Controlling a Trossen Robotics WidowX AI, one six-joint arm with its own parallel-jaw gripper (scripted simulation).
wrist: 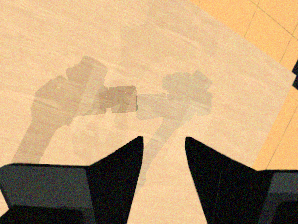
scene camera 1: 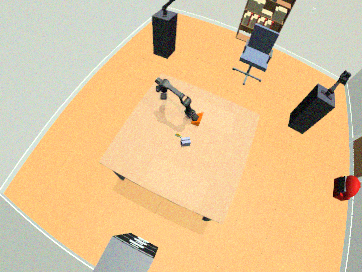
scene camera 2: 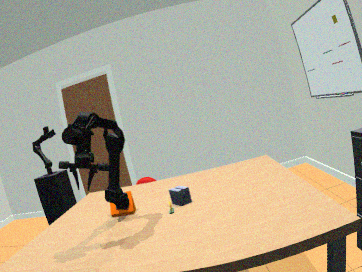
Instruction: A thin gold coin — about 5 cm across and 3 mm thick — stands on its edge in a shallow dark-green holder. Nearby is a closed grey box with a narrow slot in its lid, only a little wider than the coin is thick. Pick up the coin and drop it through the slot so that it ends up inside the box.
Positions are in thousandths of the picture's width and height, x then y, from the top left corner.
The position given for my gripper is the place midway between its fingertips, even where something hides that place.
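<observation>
My gripper is visible at (scene camera 2: 231, 700) and at (wrist: 552, 632).
</observation>
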